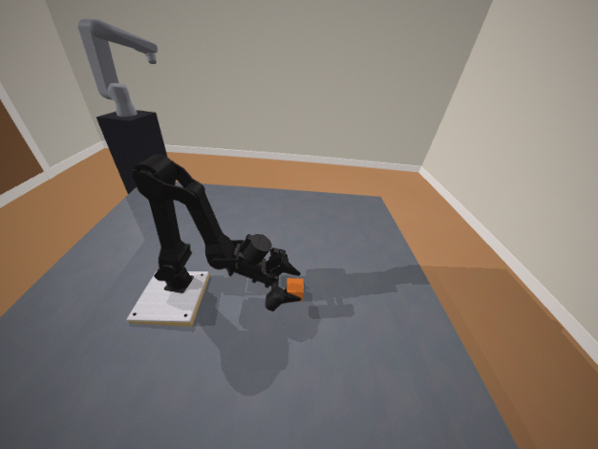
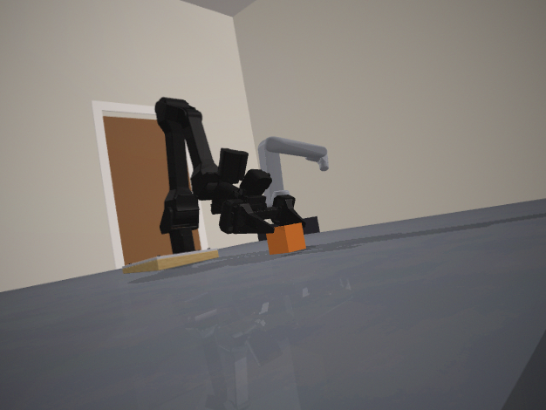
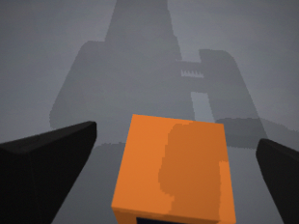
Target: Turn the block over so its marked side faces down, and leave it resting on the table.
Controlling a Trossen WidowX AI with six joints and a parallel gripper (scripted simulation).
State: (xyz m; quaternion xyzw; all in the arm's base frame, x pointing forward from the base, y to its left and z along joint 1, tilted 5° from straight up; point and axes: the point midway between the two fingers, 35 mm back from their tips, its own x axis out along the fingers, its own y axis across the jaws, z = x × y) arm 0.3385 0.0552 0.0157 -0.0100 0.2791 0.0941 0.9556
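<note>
The orange block lies 3 cm behind my gripper tip, 2 cm below it and 1 cm to the right of it.
</note>
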